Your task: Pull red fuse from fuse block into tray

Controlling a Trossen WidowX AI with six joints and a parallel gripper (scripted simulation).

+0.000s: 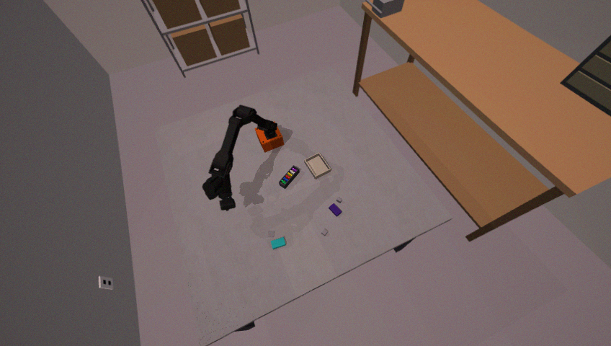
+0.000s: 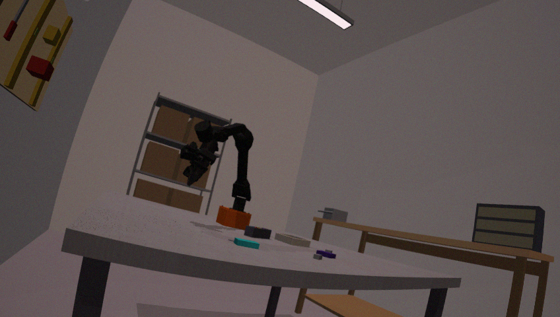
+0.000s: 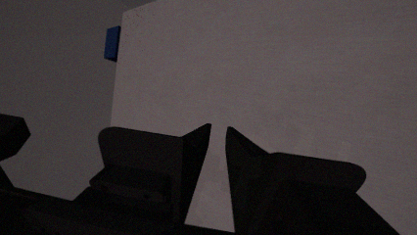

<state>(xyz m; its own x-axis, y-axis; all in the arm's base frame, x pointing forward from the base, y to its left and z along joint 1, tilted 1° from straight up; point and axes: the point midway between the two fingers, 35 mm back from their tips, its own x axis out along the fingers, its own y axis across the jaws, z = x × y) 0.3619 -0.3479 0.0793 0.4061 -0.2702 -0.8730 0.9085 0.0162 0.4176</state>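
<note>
Right now my gripper tip is 90 mm past the red fuse, 340 mm to the right of it and 110 mm above it. Round my gripper tip: purple block 180 mm ahead, 490 mm to the left, 130 mm below; then teal block 220 mm ahead, 160 mm to the left, 130 mm below; then beige tray 100 mm behind, 530 mm to the left, 140 mm below.
</note>
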